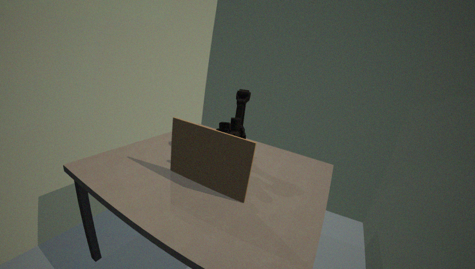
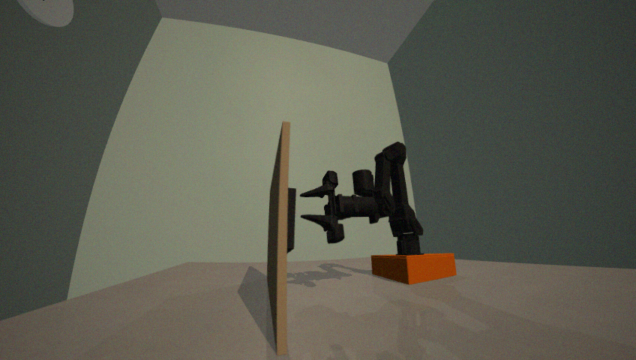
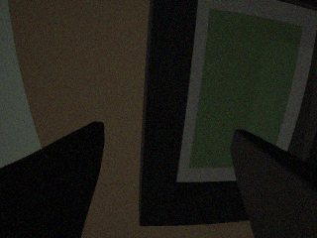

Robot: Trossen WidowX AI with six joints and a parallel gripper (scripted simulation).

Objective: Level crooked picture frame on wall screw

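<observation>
Now: the picture frame 50 mm ahead of my gripper tip, 10 mm to the left of it and 50 mm below it. The rest, counted from my gripper tip: wall board: 60 mm ahead, 60 mm below.
</observation>
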